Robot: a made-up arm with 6 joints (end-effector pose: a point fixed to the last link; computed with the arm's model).
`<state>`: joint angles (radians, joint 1 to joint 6).
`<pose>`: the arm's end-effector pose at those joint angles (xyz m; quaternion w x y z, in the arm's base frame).
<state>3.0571 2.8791 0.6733 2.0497 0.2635 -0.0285</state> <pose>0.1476 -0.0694 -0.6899 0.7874 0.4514 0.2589 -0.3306</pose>
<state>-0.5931 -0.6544 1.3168 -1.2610 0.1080 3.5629</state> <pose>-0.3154 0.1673 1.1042 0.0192 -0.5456 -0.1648 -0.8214</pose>
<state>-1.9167 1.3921 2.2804 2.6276 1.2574 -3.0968</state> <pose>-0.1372 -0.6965 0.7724 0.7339 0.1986 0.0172 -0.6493</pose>
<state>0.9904 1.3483 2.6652 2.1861 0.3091 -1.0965</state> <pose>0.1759 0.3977 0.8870 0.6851 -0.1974 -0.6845 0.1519</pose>
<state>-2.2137 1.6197 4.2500 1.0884 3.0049 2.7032</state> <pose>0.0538 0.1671 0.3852 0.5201 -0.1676 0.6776 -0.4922</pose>
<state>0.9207 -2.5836 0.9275 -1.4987 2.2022 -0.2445</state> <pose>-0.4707 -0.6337 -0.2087 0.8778 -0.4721 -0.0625 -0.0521</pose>
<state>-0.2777 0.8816 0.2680 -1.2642 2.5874 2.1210</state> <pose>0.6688 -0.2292 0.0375 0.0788 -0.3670 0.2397 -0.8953</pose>
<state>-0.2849 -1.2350 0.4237 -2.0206 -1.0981 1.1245</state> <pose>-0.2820 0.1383 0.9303 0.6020 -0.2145 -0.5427 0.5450</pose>
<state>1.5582 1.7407 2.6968 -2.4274 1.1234 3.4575</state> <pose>-0.0831 0.7851 0.5758 0.8367 -0.3165 -0.1373 0.4252</pose>
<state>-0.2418 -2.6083 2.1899 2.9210 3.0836 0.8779</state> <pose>-0.0902 0.1459 -0.6923 0.4214 0.5050 -0.4550 0.6003</pose>
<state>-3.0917 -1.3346 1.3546 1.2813 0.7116 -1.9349</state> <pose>0.9477 0.0825 0.4547 0.3765 -0.8687 0.2502 -0.2024</pose>
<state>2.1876 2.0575 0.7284 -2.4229 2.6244 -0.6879</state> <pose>-0.3098 0.2769 -0.5455 0.8342 0.3187 -0.4500 0.0064</pose>
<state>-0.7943 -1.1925 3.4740 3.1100 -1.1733 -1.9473</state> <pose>-0.1828 0.3615 -0.2152 0.7881 -0.4300 0.3870 -0.2104</pose>
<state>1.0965 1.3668 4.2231 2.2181 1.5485 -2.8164</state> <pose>-0.1566 -0.1426 0.3644 0.4231 -0.0093 -0.7036 0.5709</pose>
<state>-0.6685 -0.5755 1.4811 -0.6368 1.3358 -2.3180</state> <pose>-0.3890 0.1812 1.0894 0.0007 0.0826 0.2635 -0.9611</pose>
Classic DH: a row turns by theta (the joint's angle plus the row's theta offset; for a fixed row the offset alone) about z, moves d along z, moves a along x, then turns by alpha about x. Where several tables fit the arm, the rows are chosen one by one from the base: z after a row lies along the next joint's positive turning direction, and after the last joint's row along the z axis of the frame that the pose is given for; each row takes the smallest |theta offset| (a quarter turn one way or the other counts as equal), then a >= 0, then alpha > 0; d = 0 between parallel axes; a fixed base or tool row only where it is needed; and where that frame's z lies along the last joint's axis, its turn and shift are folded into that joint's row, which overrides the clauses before.
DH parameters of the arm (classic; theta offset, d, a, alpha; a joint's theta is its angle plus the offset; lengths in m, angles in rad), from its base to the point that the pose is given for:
joint 1: 0 0.217 0 -1.5708
joint 2: -1.5708 0 0.391 3.1416
joint 3: 0 0 0 -1.5708
joint 4: 0 -0.577 0 1.5708
joint 5: 0 0.123 0 -1.5708
joint 6: 1.5708 0 0 1.5708
tool (fixed): -1.5708 0 0 0

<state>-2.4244 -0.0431 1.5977 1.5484 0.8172 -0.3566</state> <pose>0.1338 0.1203 1.1746 0.0234 0.8736 -0.3005 0.3820</pose>
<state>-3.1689 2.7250 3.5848 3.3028 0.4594 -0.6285</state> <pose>-0.5528 -0.1063 0.2838 0.2070 0.0014 -0.9488 0.2386</pose>
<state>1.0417 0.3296 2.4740 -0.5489 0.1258 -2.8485</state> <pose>0.0236 -0.1675 1.1064 0.5186 -0.3174 -0.2968 -0.7364</pose>
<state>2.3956 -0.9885 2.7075 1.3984 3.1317 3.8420</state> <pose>0.5676 -0.4958 0.0252 0.3567 -0.2386 -0.8779 0.2123</pose>
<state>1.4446 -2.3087 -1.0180 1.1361 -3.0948 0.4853</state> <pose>0.0216 -0.2416 0.5393 0.6127 -0.3598 0.6786 0.1860</pose>
